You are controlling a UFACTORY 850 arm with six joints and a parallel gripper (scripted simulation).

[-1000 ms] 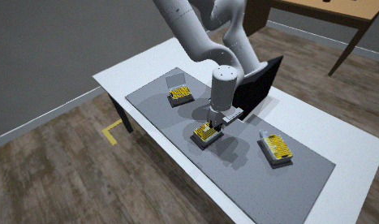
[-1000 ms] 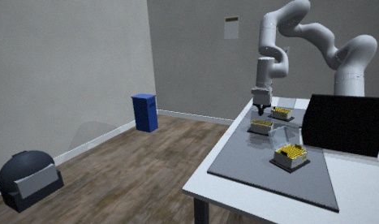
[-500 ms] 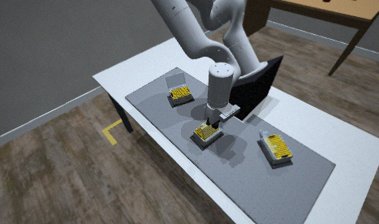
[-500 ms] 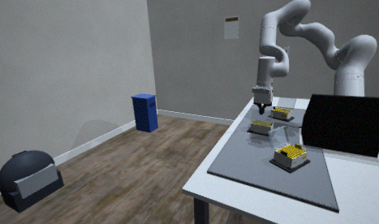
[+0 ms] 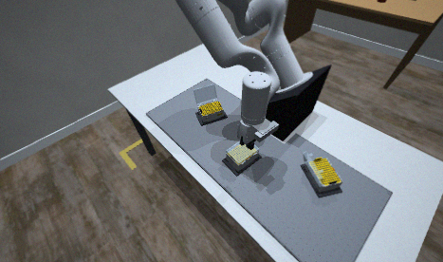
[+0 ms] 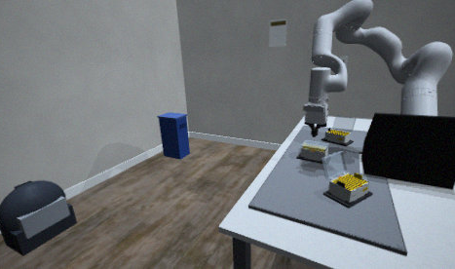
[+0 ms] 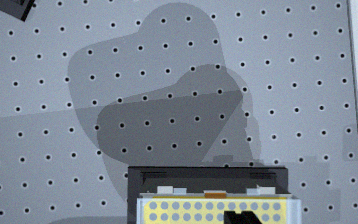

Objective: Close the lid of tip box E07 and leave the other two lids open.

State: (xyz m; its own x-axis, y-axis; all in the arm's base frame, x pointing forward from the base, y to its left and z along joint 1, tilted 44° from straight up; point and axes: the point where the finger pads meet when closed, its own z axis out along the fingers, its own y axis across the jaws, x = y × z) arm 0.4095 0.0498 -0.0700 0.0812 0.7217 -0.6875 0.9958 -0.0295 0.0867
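My hand is 40 mm to the left of the clear lid and 90 mm above it. Also, from my hand: tip box lid (120 mm behind, 230 mm to the left, 50 mm below); then tip box (160 mm behind, 250 mm to the left, 90 mm below).
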